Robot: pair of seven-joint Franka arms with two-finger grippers.
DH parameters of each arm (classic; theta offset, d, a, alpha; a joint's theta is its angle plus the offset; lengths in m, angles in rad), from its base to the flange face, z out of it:
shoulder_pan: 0 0.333 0 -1.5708
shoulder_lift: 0 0 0 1.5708
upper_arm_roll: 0 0.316 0.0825 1.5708
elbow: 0 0 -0.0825 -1.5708
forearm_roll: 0 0.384 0 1.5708
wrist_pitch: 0 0 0.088 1.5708
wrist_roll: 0 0.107 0 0
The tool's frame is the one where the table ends.
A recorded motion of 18 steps. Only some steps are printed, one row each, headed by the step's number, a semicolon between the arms.
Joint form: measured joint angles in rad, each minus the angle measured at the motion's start. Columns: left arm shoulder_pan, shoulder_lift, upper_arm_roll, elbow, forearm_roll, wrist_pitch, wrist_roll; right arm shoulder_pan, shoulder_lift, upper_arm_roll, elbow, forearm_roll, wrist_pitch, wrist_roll.
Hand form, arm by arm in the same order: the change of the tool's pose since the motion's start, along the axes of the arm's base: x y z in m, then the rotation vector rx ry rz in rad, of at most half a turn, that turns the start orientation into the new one. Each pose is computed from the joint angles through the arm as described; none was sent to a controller.
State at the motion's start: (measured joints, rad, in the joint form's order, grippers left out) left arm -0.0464 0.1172 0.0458 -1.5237 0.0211 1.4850 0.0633; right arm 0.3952 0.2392 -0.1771 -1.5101 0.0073 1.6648 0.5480
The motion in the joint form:
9: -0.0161 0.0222 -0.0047 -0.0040 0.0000 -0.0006 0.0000; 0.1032 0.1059 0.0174 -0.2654 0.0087 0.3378 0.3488
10: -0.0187 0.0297 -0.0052 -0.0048 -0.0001 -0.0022 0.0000; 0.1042 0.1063 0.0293 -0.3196 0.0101 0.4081 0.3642
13: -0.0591 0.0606 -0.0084 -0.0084 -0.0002 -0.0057 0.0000; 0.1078 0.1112 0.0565 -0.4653 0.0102 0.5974 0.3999
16: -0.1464 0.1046 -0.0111 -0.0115 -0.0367 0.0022 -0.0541; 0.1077 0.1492 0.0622 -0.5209 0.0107 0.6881 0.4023
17: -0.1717 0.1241 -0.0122 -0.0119 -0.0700 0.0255 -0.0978; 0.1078 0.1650 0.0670 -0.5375 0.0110 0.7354 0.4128
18: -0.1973 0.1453 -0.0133 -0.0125 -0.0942 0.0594 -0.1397; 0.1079 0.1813 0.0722 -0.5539 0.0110 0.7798 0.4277
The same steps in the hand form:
9: 0.0047 -0.0122 -0.0148 0.0007 0.0268 -0.0207; -0.0169 0.0702 -0.1635 -0.0431 0.0077 -0.2303
10: 0.0061 -0.0141 -0.0196 0.0010 0.0367 -0.0238; -0.0245 0.0743 -0.1827 -0.0334 -0.0050 -0.2345
13: 0.0107 -0.0400 -0.0396 0.0037 0.0746 -0.0672; -0.0495 0.0811 -0.2340 -0.0118 -0.0373 -0.2422
16: 0.0129 -0.0985 -0.0667 -0.0136 0.1148 -0.0995; -0.0602 0.0790 -0.2720 -0.0158 -0.0364 -0.2393
17: 0.0155 -0.1189 -0.0773 -0.0356 0.1148 -0.0779; -0.0629 0.0805 -0.2841 -0.0091 -0.0499 -0.2449
18: 0.0190 -0.1388 -0.0884 -0.0502 0.1066 -0.0582; -0.0664 0.0820 -0.2965 -0.0040 -0.0607 -0.2544

